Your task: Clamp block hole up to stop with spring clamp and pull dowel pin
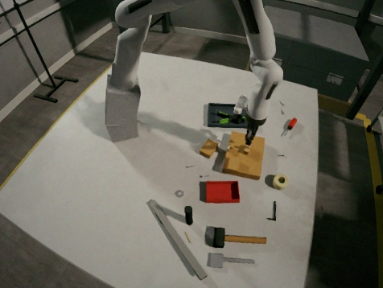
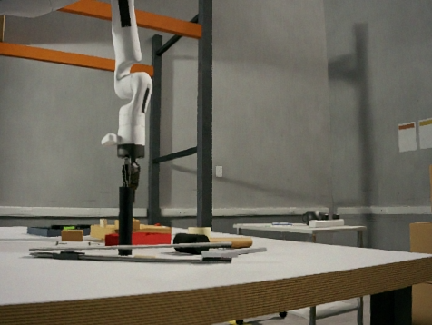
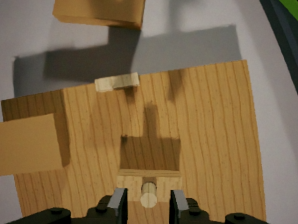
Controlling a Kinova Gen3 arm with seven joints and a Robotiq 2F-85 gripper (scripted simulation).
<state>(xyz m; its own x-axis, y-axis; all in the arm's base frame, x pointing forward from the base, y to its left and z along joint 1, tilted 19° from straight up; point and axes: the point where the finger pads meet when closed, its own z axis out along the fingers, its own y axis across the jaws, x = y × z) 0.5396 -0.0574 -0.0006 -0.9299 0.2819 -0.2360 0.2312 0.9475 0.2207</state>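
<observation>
My hand is 5 cm above the dowel pin. From my hand the other things lie so: pale wooden block: 7 cm below; wooden bench board: 8 cm below, 1 cm to the right, 1 cm behind; tan wooden block: 16 cm behind, 10 cm below, 1 cm to the right.
</observation>
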